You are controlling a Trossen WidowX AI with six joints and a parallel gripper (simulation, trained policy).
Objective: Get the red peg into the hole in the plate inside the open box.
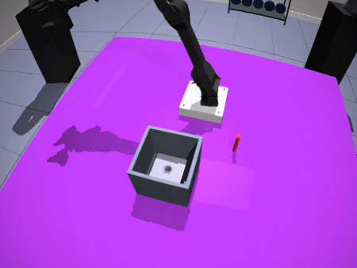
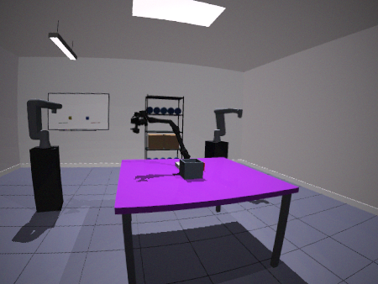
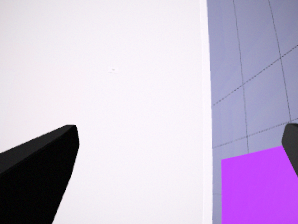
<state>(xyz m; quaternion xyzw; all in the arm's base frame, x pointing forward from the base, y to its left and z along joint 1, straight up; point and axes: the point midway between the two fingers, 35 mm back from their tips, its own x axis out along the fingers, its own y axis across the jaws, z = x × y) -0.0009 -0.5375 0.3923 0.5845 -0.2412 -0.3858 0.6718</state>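
My gripper tip is now 650 mm to the right of the red peg, 390 mm above it and 170 mm short of it.
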